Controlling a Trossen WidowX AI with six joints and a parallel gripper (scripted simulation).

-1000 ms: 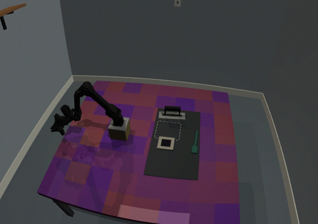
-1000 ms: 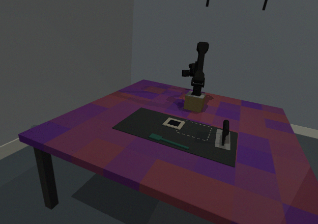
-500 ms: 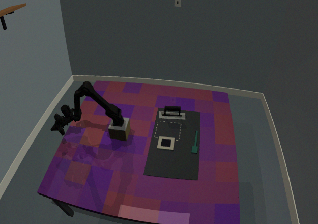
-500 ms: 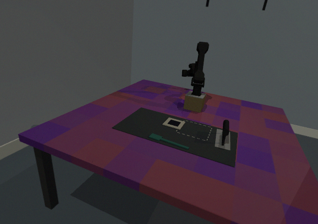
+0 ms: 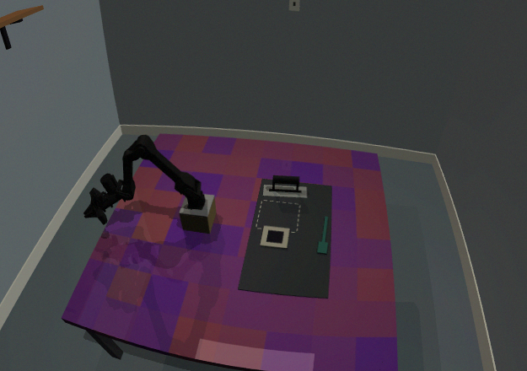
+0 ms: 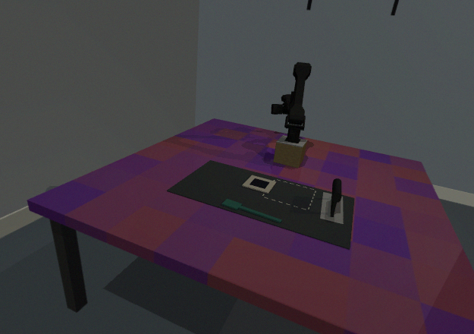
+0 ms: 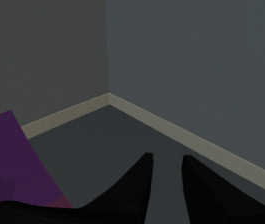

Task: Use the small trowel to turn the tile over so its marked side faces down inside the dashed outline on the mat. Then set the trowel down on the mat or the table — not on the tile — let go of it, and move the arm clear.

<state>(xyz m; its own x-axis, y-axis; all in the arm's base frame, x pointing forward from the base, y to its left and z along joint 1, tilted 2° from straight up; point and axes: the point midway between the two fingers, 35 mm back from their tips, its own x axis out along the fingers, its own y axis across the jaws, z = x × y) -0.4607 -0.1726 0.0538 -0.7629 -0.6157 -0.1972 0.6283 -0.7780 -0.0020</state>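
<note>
Now: gripper tip 103 cm short of the teal trowel, 17 cm to the right of it and 13 cm above it. Also, from my gripper tip: tan tile (82 cm ahead, 15 cm to the left, 13 cm below); then dark mat (89 cm ahead, 19 cm to the left, 16 cm below).
</note>
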